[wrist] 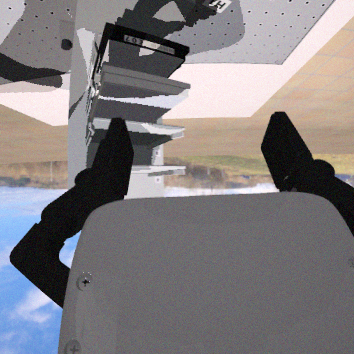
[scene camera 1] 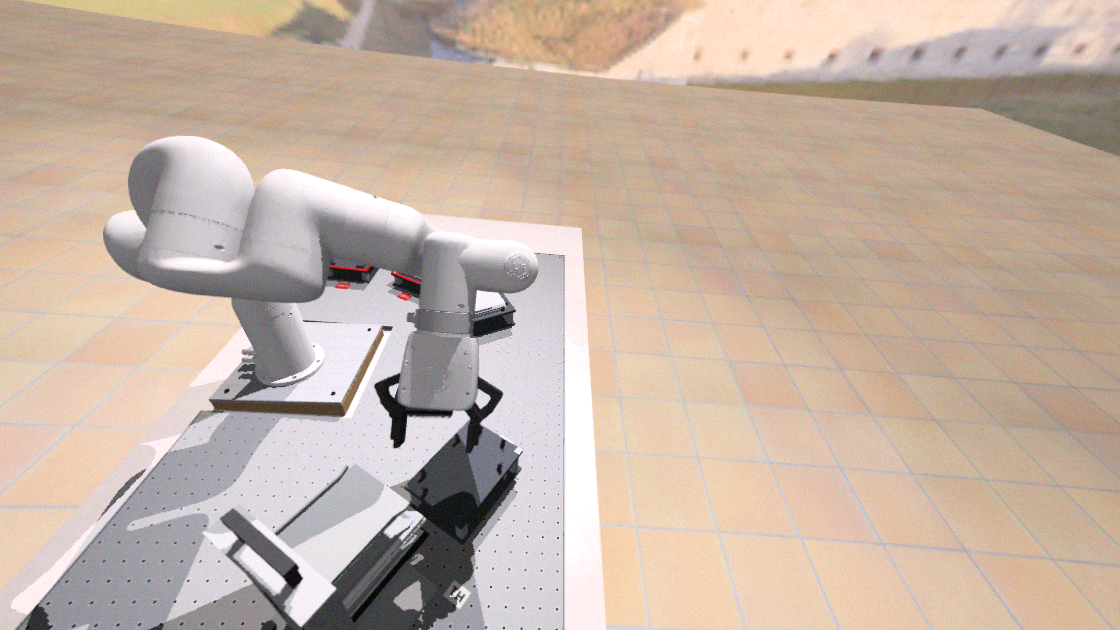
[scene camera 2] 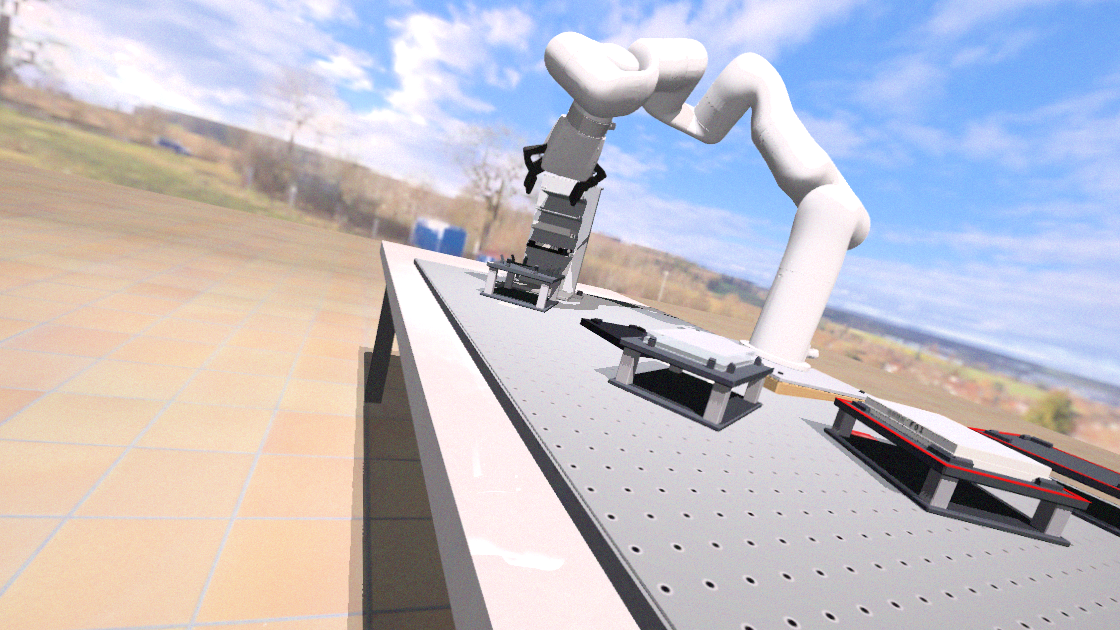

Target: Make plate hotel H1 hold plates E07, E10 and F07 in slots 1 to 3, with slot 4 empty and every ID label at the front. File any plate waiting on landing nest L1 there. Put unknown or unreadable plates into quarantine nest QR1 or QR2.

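Frame: origin at the arm's base, x ahead, y left, z up, level; millimetres.
Seen in the pictures: gripper, fingertip midpoint: (wrist: 197, 131) (scene camera 1: 434, 447) (scene camera 2: 549, 196); arm's base, origin of the base link: (scene camera 1: 292, 364) (scene camera 2: 772, 357).
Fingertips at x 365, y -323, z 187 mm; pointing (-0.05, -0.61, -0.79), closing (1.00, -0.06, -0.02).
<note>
Offsets run from my fingertips to a thing's top centre. "spot": to the spot under its first point.
Hotel H1 (scene camera 1: 336, 509) (scene camera 2: 588, 242) (wrist: 77, 150) stands at the table's far end from scene camera 2. A black-edged plate labelled E07 @[98 mm right, 75 mm back, 95 mm down] (wrist: 155, 46) sits in its lowest slot, label toward the wrist camera. Grey shelves show above it; whether plates lie on them is unclear. My gripper (scene camera 1: 435, 440) (scene camera 2: 552, 194) (wrist: 197, 131) is open and empty, in front of the hotel, above a dark nest @[60 mm left, 30 mm ahead, 130 mm down] (scene camera 1: 469, 470) (scene camera 2: 540, 274) with no plate. A white plate @[518 mm left, 2 mm back, 142 mm down] (scene camera 1: 491, 300) (scene camera 2: 697, 348) lies on another dark nest @[518 mm left, 2 mm back, 146 mm down] (scene camera 2: 681, 363). A white plate @[693 mm left, 152 mm back, 152 mm down] (scene camera 2: 959, 440) lies on a red-edged nest @[spot: 672 mm left, 93 mm back, 168 mm down] (scene camera 2: 885, 431).
A second red-edged nest @[738 mm left, 357 mm back, 160 mm down] (scene camera 1: 350, 271) (scene camera 2: 1073, 462) stands beside the first, and no plate shows on it. A black flat piece @[spot: 282 mm left, 36 mm back, 194 mm down] (scene camera 2: 610, 330) lies past the dark nest with the plate. The H1 marker @[108 mm right, 35 mm ahead, 206 mm down] (scene camera 1: 458, 593) (wrist: 219, 5) is on the table by the hotel.
</note>
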